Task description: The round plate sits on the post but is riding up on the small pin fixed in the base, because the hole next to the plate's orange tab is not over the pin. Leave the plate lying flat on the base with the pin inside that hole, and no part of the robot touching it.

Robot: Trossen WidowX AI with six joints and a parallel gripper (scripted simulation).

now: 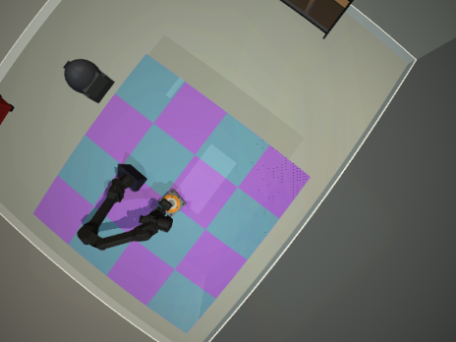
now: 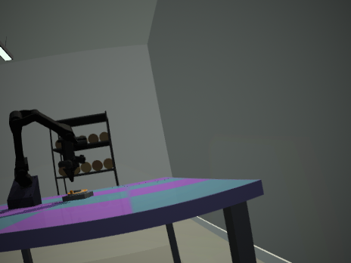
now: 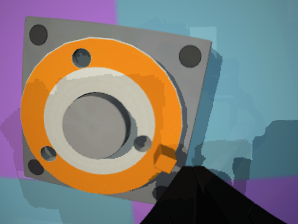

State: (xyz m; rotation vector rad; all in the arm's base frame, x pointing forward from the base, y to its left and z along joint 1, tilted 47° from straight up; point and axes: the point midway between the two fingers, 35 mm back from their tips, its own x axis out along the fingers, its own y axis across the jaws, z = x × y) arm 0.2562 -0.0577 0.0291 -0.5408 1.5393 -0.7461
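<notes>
The grey square base lies 1 cm ahead of my gripper tip, 5 cm to the left of it and 6 cm below it.
</notes>
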